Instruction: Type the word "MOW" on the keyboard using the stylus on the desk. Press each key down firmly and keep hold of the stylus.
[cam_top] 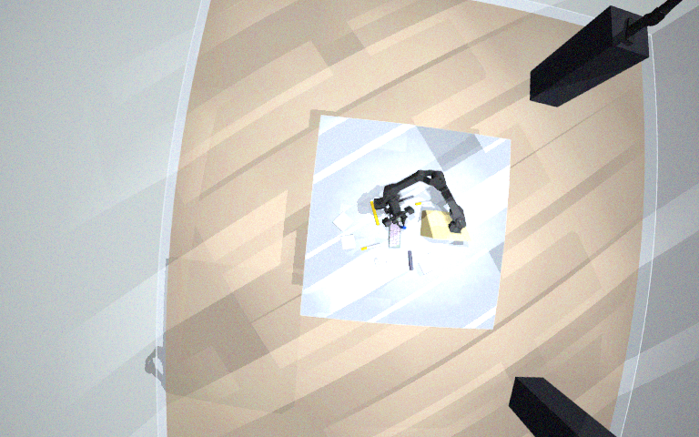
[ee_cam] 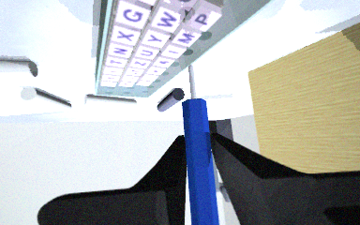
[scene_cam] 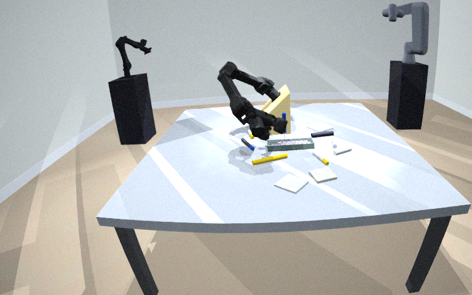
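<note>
The dark grey pen lies 200 mm to the left of my gripper tip, 100 mm behind it and 80 mm below it. Round my gripper tip: blue stylus (10 mm below); yellow marker (160 mm ahead, 80 mm below, 70 mm to the right); blue-tipped pen (160 mm to the right, 80 mm below, 20 mm ahead).
</note>
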